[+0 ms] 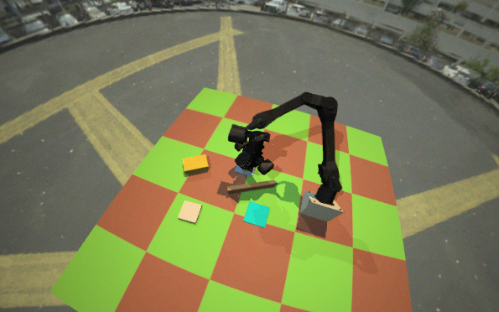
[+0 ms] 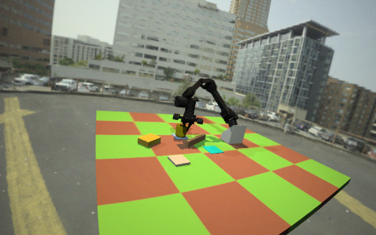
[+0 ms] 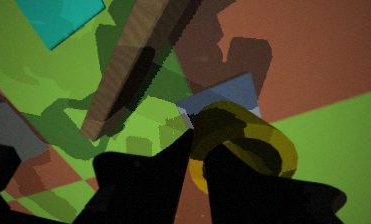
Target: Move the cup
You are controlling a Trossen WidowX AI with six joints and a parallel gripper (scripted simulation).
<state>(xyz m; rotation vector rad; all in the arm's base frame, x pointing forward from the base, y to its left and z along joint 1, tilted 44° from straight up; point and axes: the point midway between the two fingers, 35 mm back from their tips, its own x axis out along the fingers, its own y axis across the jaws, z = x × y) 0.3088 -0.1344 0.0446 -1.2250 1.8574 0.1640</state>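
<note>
My gripper tip is 4 cm above the light blue pad, 3 cm short of it and 2 cm to the left of it. From my gripper tip the other things lie so: teal pad: 20 cm to the left, 6 cm behind, 4 cm below; brown bar: 9 cm to the left, 3 cm below, 2 cm behind; yellow cup: 2 cm to the right, 2 cm ahead.
</note>
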